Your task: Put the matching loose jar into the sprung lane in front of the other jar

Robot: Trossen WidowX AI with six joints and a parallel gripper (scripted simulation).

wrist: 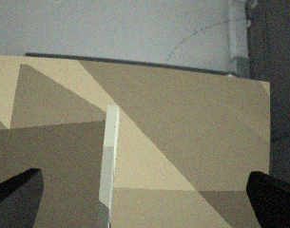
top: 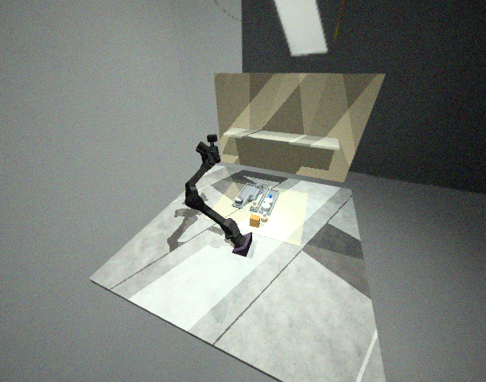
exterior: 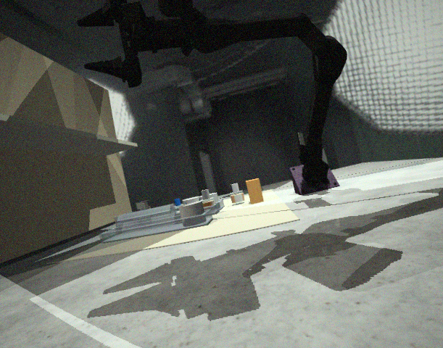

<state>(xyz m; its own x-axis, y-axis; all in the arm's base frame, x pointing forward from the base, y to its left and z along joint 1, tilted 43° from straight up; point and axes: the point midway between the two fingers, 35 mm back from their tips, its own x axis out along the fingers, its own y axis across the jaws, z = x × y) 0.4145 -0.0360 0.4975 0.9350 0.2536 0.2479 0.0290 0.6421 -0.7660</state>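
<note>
The cream mat is 7 cm behind my gripper tip, 36 cm to the right of it and 41 cm below it. From my gripper tip the other things lie so: beige shelf wall (48 cm ahead, 40 cm to the right, 1 cm below).
</note>
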